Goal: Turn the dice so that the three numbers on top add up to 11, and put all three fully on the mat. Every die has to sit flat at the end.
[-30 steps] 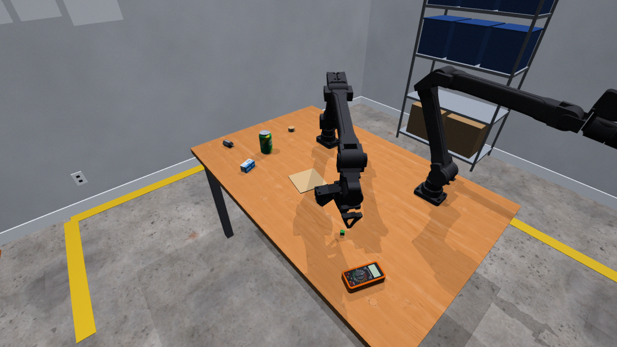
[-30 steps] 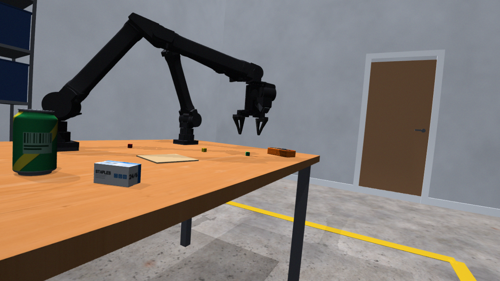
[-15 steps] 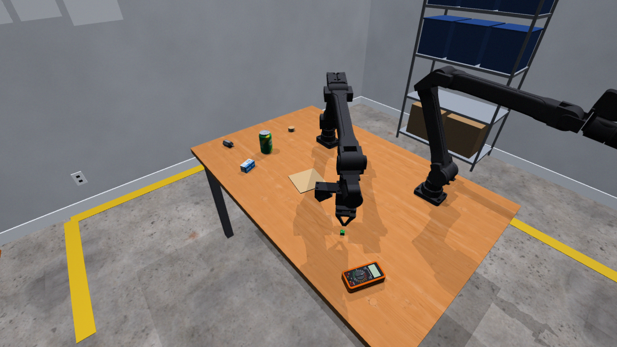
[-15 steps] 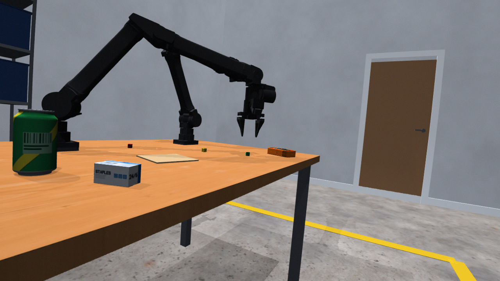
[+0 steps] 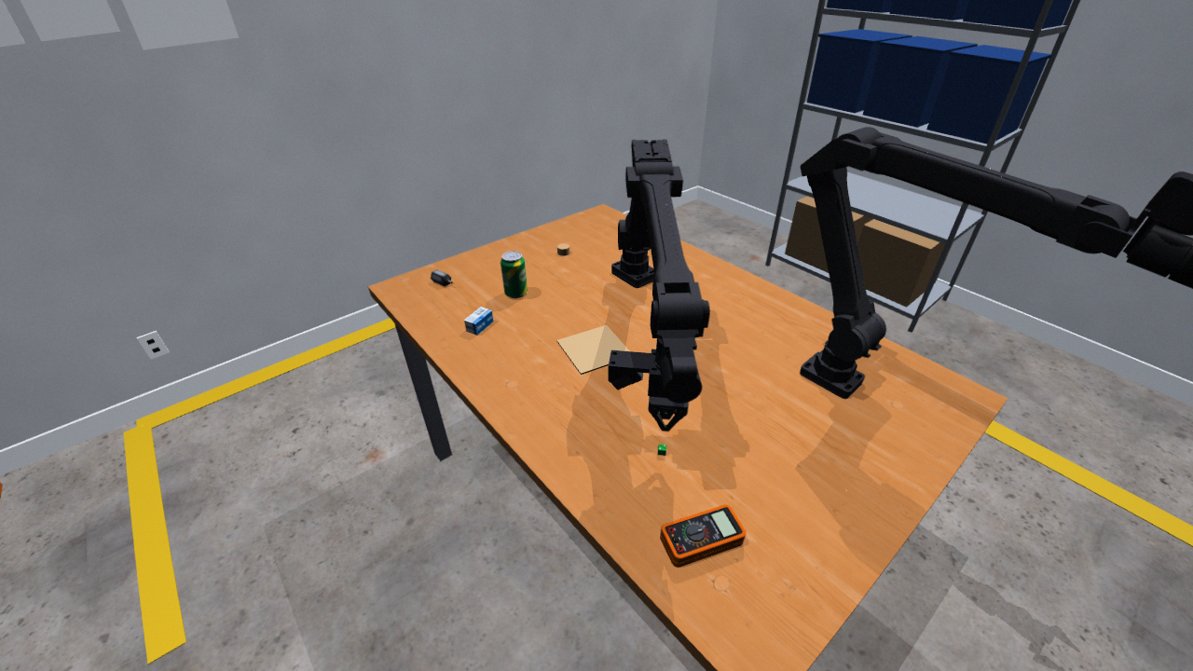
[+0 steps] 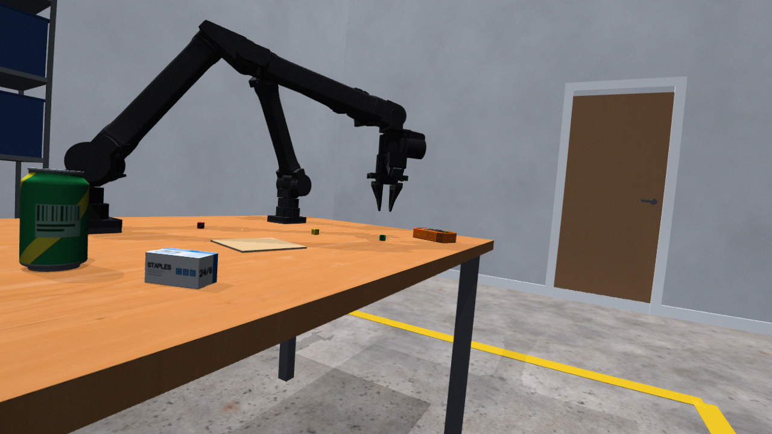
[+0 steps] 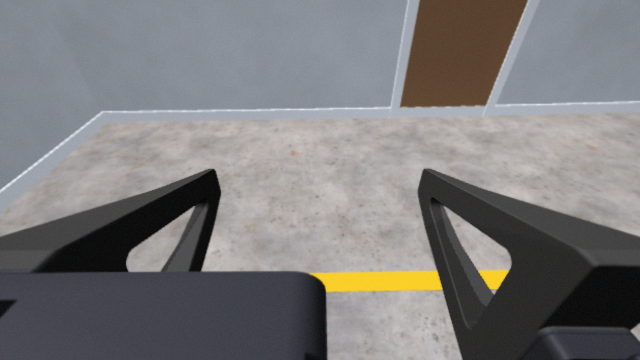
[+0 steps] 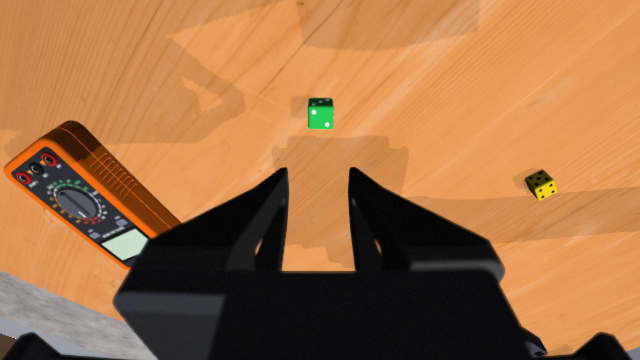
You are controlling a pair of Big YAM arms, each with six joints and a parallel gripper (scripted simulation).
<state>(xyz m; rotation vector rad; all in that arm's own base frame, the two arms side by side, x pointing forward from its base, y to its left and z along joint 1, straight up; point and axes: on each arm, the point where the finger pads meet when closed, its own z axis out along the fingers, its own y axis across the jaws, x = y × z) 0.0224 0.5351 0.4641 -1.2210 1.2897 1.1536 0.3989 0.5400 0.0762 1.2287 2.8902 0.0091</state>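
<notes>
My right hand is 80 mm above the green die. Round my right hand: yellow die: 180 mm behind, 80 mm below, 70 mm to the right; tan mat: 330 mm to the right, 120 mm behind, 90 mm below; red die: 410 mm behind, 250 mm to the right, 80 mm below.
</notes>
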